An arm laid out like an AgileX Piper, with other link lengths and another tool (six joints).
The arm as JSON. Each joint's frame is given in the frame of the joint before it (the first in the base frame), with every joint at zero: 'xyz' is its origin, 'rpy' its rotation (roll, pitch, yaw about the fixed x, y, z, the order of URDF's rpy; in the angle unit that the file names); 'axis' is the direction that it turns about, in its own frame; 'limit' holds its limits. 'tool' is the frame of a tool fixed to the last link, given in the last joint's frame.
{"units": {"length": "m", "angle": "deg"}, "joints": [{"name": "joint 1", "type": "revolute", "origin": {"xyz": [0.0, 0.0, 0.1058], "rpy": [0.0, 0.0, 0.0]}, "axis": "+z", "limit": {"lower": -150.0, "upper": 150.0}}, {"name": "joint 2", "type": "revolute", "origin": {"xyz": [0.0, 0.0, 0.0], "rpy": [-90.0, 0.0, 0.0]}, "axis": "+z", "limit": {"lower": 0.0, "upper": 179.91}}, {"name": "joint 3", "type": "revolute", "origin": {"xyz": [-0.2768, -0.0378, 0.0], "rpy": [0.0, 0.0, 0.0]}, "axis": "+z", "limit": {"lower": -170.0, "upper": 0.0}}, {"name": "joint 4", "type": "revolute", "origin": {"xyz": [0.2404, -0.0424, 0.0], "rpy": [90.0, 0.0, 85.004]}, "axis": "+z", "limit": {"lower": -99.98, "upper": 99.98}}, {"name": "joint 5", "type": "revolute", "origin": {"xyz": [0.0, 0.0, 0.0], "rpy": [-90.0, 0.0, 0.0]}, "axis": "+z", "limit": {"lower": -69.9, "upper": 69.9}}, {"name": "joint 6", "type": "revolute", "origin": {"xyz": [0.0, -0.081, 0.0], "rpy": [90.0, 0.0, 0.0]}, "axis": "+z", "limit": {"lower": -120.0, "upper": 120.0}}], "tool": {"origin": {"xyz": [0.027, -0.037, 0.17], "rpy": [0.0, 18.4, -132.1]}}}
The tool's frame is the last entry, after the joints.
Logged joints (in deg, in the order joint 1, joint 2, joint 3, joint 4, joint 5, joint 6), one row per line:
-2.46, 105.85, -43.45, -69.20, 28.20, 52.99
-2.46, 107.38, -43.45, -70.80, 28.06, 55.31
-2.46, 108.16, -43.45, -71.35, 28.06, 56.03
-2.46, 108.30, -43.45, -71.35, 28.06, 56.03
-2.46, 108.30, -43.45, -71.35, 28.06, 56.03
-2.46, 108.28, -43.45, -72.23, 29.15, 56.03
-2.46, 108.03, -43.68, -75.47, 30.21, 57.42
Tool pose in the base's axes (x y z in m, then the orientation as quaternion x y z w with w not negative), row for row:
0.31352, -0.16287, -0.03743, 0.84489, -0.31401, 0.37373, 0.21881
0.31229, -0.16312, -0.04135, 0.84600, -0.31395, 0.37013, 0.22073
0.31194, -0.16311, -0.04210, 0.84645, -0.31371, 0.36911, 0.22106
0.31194, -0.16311, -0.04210, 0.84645, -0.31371, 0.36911, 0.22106
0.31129, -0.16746, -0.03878, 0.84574, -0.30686, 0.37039, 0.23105
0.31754, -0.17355, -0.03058, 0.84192, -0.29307, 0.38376, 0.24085
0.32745, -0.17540, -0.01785, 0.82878, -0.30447, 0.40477, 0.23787
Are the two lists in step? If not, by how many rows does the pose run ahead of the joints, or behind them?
The pose runs 1 row ahead of the joints: the pose in row i belongs to the joints in row i + 1.
